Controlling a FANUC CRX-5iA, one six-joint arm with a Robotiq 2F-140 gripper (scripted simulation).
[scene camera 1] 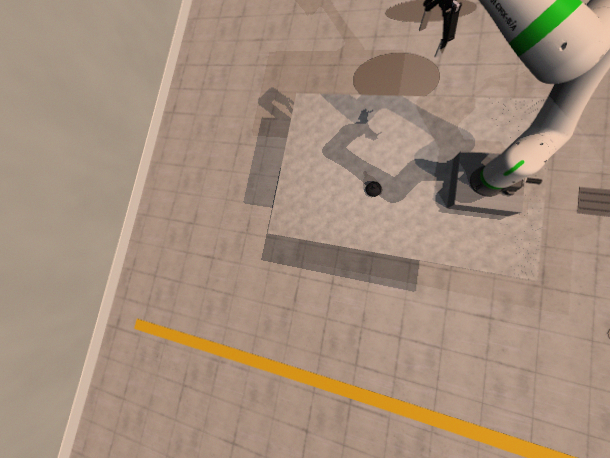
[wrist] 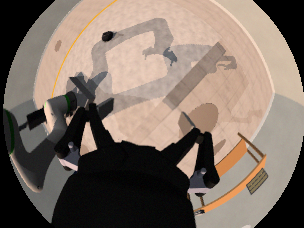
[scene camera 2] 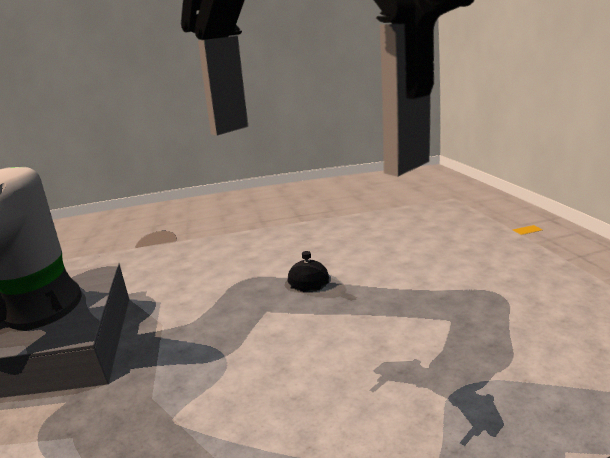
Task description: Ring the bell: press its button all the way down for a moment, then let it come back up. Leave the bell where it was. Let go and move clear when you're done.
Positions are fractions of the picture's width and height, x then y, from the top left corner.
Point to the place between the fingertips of my gripper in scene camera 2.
At 0.49, 0.31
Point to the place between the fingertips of my gripper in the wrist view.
0.48, 0.48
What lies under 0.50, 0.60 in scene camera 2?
A black dome bell.
